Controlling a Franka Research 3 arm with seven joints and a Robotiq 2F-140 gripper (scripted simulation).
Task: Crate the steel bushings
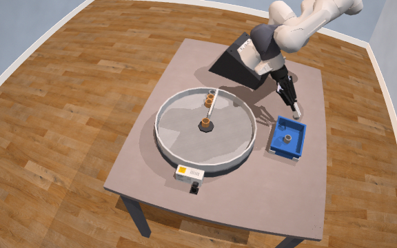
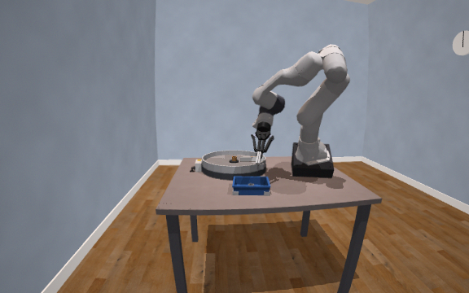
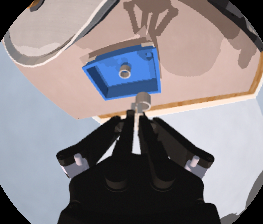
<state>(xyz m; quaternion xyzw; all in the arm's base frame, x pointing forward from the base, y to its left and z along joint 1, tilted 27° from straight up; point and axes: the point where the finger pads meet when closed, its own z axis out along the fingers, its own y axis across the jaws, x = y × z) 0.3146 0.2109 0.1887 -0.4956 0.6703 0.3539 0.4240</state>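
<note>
Right now the blue crate is 15 cm below my hand, 4 cm ahead of it and 1 cm to the left of it. Round my hand: grey round turning table (34 cm to the right, 15 cm ahead, 12 cm below).
</note>
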